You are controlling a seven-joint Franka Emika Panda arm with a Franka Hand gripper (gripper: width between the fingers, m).
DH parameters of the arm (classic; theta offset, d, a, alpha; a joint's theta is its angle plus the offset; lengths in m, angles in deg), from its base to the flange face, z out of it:
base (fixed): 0 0 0 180
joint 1: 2.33 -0.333 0 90
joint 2: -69.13 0 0 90
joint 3: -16.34 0.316 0.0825 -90
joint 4: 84.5 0 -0.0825 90
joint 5: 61.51 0.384 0 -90
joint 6: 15.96 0 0.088 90
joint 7: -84.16 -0.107 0 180
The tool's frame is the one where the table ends.
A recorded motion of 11 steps. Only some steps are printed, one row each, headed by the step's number.
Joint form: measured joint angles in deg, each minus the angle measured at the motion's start. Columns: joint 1, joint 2, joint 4, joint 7, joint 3, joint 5, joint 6.
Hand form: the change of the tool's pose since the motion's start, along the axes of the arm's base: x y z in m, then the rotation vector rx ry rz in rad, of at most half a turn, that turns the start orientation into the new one. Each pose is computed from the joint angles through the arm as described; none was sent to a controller.
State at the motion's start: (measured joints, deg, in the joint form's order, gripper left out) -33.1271 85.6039 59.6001 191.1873 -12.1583 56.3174 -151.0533
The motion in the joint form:
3: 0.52 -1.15 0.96 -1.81 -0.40 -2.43 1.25
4: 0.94 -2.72 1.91 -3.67 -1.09 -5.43 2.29
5: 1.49 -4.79 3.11 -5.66 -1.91 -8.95 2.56
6: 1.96 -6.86 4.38 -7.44 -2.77 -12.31 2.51
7: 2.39 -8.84 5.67 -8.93 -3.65 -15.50 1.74
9: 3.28 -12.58 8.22 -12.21 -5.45 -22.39 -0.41
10: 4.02 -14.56 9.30 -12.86 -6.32 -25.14 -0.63
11: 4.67 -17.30 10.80 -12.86 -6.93 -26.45 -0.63
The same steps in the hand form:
3: -0.0038 -0.0033 0.0036 0.0272 0.0135 0.0101
4: -0.0071 -0.0077 0.0099 0.0504 0.0239 0.0247
5: -0.0122 -0.0150 0.0177 0.0634 0.0384 0.0360
6: -0.0183 -0.0225 0.0246 0.0705 0.0534 0.0453
7: -0.0255 -0.0313 0.0301 0.0647 0.0699 0.0498
9: -0.0409 -0.0499 0.0387 0.0407 0.1104 0.0564
10: -0.0470 -0.0584 0.0444 0.0394 0.1097 0.0623
11: -0.0543 -0.0625 0.0518 0.0545 0.0938 0.0620

